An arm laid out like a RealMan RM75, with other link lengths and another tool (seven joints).
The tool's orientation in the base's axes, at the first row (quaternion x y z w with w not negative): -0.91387, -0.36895, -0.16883, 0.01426
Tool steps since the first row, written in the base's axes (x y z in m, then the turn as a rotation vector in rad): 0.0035, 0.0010, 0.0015, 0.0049, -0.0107, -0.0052; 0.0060, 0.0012, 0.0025, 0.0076, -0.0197, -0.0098; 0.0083, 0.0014, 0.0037, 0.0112, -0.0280, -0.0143; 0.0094, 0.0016, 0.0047, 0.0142, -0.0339, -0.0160; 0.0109, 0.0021, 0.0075, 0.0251, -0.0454, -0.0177; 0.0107, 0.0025, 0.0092, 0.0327, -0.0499, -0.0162; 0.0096, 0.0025, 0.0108, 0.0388, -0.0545, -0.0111; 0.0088, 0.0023, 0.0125, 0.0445, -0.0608, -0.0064
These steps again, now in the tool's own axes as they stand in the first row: 0.0035, 0.0018, -0.0002, -0.0055, 0.0106, 0.0048; 0.0056, 0.0034, -0.0004, -0.0112, 0.0185, 0.0085; 0.0077, 0.0050, -0.0008, -0.0158, 0.0266, 0.0126; 0.0089, 0.0057, -0.0014, -0.0183, 0.0327, 0.0142; 0.0111, 0.0066, -0.0035, -0.0192, 0.0483, 0.0173; 0.0118, 0.0064, -0.0051, -0.0166, 0.0569, 0.0175; 0.0116, 0.0058, -0.0069, -0.0140, 0.0649, 0.0138; 0.0114, 0.0055, -0.0088, -0.0129, 0.0738, 0.0101
